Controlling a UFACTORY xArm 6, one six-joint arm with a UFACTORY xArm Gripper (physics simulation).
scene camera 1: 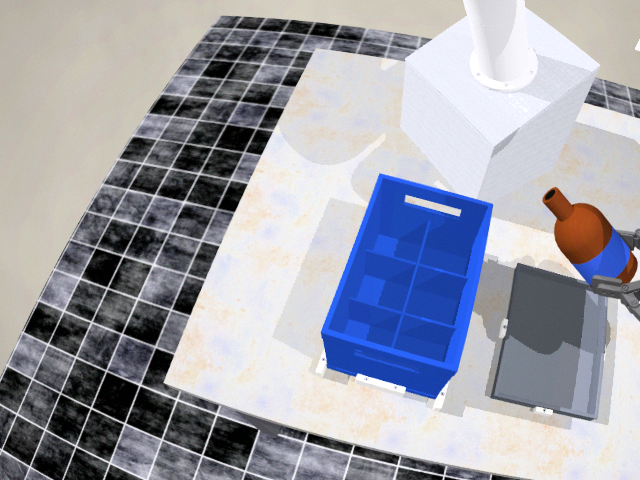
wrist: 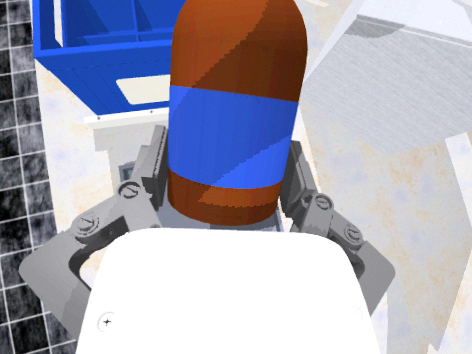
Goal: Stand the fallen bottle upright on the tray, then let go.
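Note:
The brown bottle with a blue label is in the air near the back right part of the tray, tilted, with its neck up and toward the upper left in the scene view. My gripper is shut on the bottle, one finger on each side of the label and lower body. The neck lies outside the wrist view. The grey tray is flat on the table, and the bottle's shadow falls across it. Part of the tray also shows below the bottle's base in the wrist view.
A blue crate with dividers stands left of the tray in the scene view. The robot's pale pedestal stands behind the crate and tray. Small white brackets sit against the crate and the tray.

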